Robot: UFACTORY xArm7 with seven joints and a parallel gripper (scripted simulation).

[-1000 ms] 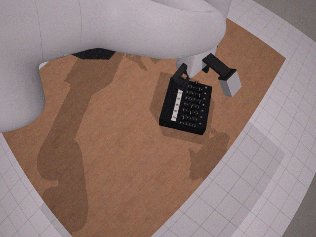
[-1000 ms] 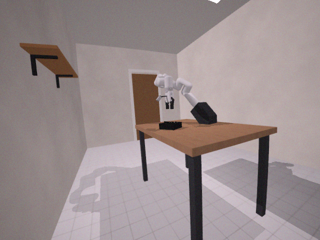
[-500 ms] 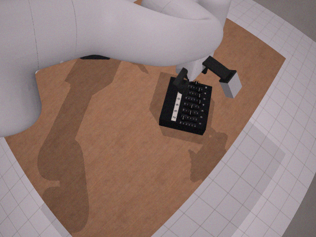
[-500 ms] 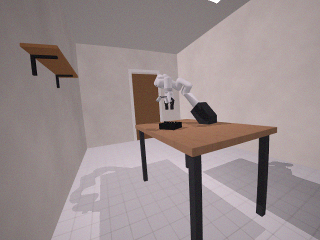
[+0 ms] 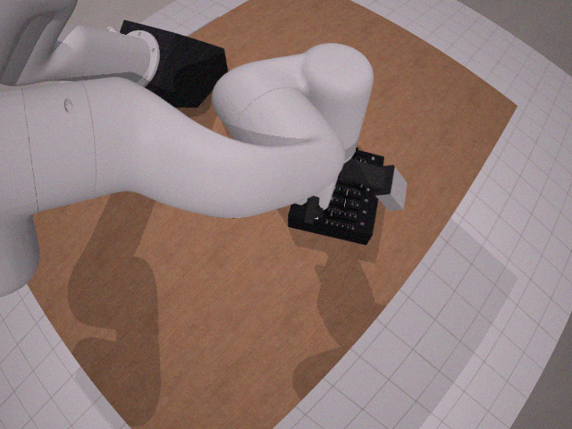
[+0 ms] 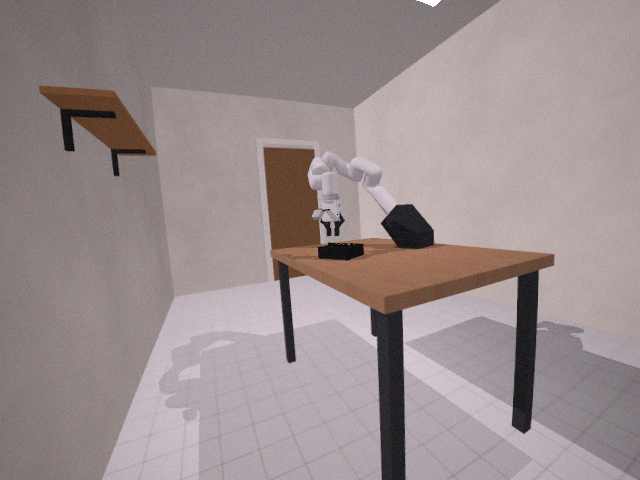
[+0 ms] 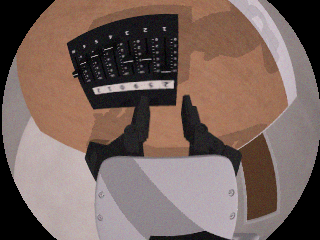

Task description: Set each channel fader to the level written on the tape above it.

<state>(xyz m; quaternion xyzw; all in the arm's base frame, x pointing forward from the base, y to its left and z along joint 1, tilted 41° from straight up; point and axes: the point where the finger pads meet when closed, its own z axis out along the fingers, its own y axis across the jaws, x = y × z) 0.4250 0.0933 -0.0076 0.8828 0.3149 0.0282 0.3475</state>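
The fader lies 2 cm ahead of my hand, 1 cm to the left of it and 5 cm below it. Also, from my hand: master fader cap (3 cm behind, 14 cm to the left, 5 cm below); channel fader cap (2 cm ahead, 6 cm to the left, 5 cm below).
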